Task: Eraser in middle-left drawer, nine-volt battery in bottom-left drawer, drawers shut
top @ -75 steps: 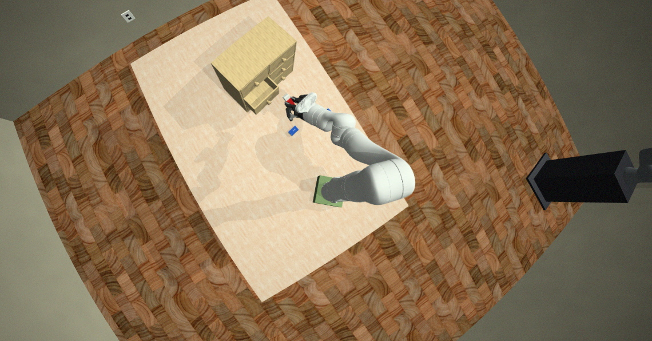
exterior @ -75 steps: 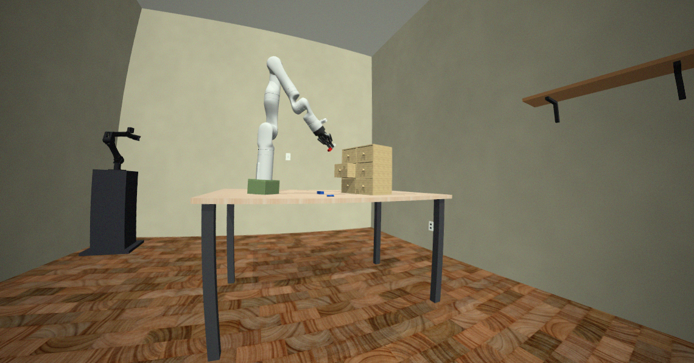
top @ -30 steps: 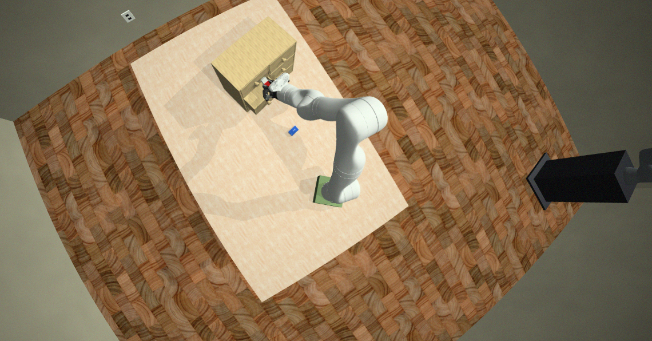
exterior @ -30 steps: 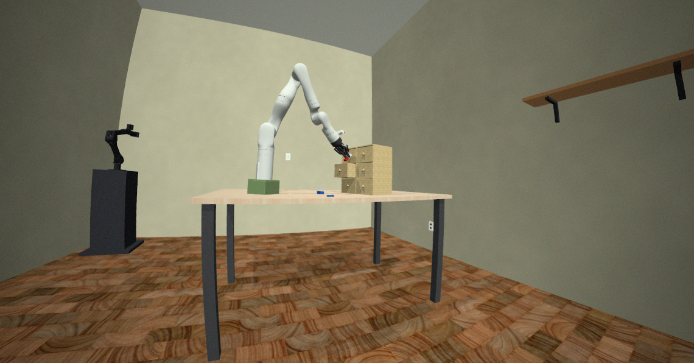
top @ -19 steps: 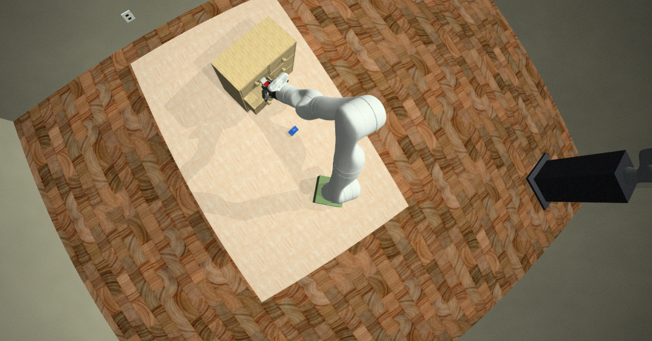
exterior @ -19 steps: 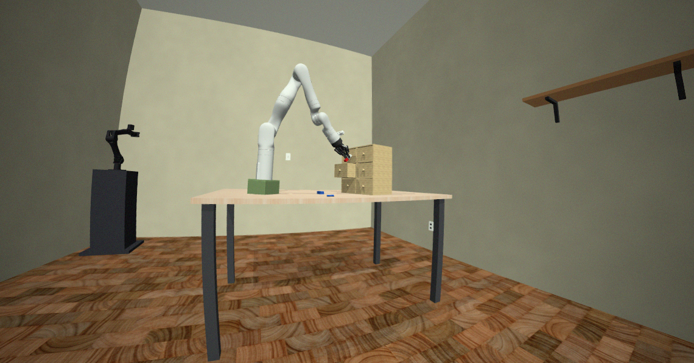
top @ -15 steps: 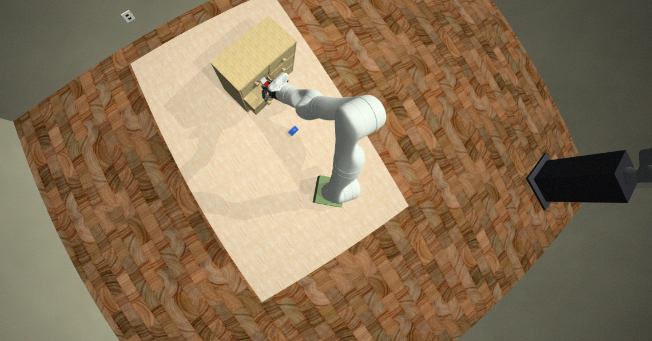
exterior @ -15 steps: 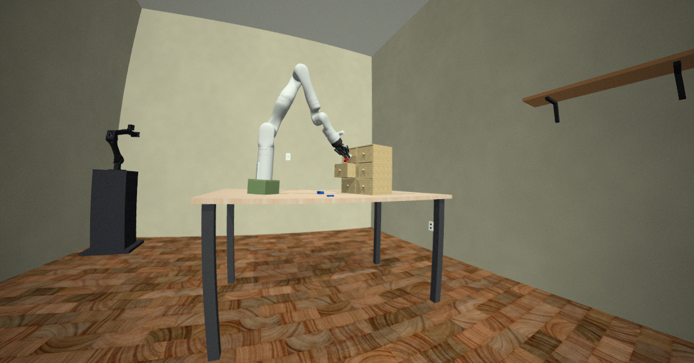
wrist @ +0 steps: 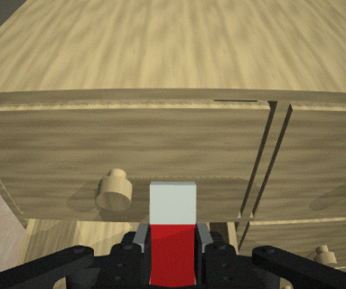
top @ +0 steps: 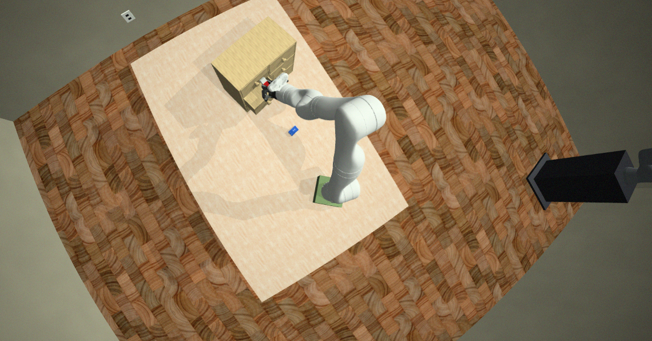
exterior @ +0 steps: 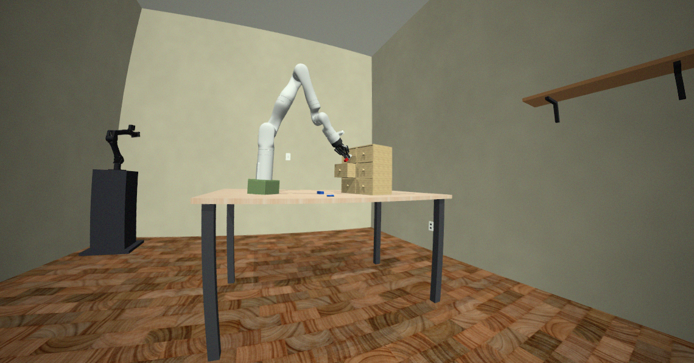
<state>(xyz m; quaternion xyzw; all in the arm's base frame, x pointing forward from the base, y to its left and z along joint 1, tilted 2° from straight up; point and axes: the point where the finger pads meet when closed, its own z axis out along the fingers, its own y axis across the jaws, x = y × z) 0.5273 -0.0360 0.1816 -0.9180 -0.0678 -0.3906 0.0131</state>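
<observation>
The red eraser lies 10 mm ahead of my hand. From my hand the other things lie so: blue nine-volt battery (240 mm below, 190 mm behind); thin blue stick (250 mm below, 220 mm to the right, 220 mm behind).
</observation>
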